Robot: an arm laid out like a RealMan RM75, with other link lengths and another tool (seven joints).
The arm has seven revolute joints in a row. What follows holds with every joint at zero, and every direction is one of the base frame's.
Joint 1 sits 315.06 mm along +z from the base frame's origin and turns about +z.
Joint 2 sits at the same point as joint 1 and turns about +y.
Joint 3 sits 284.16 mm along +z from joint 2 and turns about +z.
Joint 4 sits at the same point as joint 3 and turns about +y.
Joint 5 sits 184.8 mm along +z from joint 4 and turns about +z.
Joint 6 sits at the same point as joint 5 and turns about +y.
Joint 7 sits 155.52 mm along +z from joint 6 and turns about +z.
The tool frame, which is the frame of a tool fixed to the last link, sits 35 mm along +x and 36 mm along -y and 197 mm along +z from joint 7; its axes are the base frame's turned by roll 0.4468, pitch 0 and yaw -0.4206 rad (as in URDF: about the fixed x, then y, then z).
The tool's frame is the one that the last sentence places.
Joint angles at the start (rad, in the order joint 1, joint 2, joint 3, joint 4, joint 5, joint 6, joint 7):
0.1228 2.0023 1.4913 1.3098 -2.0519 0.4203 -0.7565
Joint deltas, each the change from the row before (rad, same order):
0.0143 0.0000 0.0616 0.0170 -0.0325 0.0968 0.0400
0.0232 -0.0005 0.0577 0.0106 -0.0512 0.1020 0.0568
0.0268 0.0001 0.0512 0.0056 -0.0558 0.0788 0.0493
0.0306 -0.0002 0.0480 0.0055 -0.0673 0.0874 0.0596
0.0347 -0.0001 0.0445 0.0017 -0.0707 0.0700 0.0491
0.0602 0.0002 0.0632 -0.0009 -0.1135 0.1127 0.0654
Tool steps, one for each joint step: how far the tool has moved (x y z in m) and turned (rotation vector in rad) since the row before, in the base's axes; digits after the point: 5 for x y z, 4 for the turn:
0.00174 -0.00301 0.00080 -0.0322 0.0160 -0.0227
0.00472 -0.00489 -0.00167 -0.0417 0.0080 -0.0330
0.00613 -0.00157 0.00257 -0.0259 -0.0055 -0.0311
0.00854 -0.00442 0.00122 -0.0330 -0.0105 -0.0422
0.00908 -0.00065 0.00572 -0.0190 -0.0233 -0.0373
0.01463 -0.00283 0.00906 -0.0344 -0.0473 -0.0606

